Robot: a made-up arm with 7 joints. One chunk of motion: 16 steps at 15 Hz.
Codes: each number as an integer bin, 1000 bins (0 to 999) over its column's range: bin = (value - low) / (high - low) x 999, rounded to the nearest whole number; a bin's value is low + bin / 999 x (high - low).
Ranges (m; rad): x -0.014..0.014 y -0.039..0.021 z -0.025..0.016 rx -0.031..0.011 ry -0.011..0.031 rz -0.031..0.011
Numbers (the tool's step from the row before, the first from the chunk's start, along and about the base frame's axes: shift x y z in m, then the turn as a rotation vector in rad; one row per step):
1: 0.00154 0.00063 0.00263 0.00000 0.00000 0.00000
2: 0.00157 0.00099 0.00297 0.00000 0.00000 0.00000
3: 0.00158 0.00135 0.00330 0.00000 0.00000 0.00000
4: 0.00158 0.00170 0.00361 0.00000 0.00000 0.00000
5: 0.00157 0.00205 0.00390 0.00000 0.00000 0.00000
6: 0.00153 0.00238 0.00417 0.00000 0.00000 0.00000
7: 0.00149 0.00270 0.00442 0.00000 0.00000 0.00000
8: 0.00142 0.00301 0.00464 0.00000 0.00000 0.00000
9: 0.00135 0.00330 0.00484 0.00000 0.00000 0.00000
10: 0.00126 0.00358 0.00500 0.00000 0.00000 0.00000
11: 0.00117 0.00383 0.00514 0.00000 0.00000 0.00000
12: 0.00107 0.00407 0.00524 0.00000 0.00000 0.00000
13: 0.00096 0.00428 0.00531 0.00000 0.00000 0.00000
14: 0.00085 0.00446 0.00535 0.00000 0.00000 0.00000
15: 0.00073 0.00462 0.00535 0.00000 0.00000 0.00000
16: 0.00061 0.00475 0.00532 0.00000 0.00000 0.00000
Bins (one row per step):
1: 554 660 673 737 262 737
2: 556 666 682 737 262 737
3: 556 672 690 737 262 737
4: 556 678 697 737 262 737
5: 556 683 704 737 262 737
6: 554 689 711 737 262 737
7: 553 694 717 737 262 737
8: 550 699 722 737 262 737
9: 548 704 727 737 262 737
10: 544 709 731 737 262 737
11: 541 713 734 737 262 737
12: 538 717 737 737 262 737
13: 534 721 739 737 262 737
14: 530 724 740 737 262 737
15: 526 726 740 737 262 737
16: 521 728 739 737 262 737

